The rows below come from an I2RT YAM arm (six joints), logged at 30 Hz.
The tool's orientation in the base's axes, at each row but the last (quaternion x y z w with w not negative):
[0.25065, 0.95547, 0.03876, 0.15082]
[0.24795, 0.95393, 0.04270, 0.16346]
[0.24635, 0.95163, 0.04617, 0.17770]
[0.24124, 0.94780, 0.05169, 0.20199]
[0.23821, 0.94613, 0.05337, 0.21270]
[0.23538, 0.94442, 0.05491, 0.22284]
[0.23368, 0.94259, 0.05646, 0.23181]
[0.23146, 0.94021, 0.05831, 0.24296]
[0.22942, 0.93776, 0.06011, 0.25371]
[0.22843, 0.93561, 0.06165, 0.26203]
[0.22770, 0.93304, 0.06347, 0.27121]
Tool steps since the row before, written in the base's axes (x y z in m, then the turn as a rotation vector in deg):
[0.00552, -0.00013, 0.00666, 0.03, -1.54, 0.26]
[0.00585, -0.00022, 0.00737, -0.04, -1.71, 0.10]
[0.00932, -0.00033, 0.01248, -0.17, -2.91, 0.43]
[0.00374, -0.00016, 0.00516, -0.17, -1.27, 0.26]
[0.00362, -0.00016, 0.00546, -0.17, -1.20, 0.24]
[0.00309, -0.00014, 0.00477, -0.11, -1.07, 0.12]
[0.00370, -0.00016, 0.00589, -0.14, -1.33, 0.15]
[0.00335, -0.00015, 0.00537, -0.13, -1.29, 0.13]
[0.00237, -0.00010, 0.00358, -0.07, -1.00, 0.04]
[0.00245, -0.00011, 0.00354, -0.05, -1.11, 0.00]
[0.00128, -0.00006, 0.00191, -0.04, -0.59, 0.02]
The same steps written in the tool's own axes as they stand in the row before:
[-0.00643, 0.00346, -0.00464, -0.85, -1.29, -0.24]
[-0.00707, 0.00369, -0.00500, -0.83, -1.50, -0.11]
[-0.01170, 0.00612, -0.00827, -1.41, -2.55, -0.46]
[-0.00492, 0.00250, -0.00319, -0.56, -1.14, -0.31]
[-0.00502, 0.00251, -0.00339, -0.52, -1.08, -0.29]
[-0.00439, 0.00217, -0.00289, -0.46, -0.97, -0.16]
[-0.00539, 0.00266, -0.00350, -0.57, -1.20, -0.20]
[-0.00497, 0.00242, -0.00308, -0.55, -1.17, -0.17]
[-0.00347, 0.00168, -0.00190, -0.43, -0.91, -0.07]
[-0.00354, 0.00170, -0.00176, -0.47, -1.01, -0.02]
[-0.00190, 0.00091, -0.00093, -0.25, -0.53, -0.04]

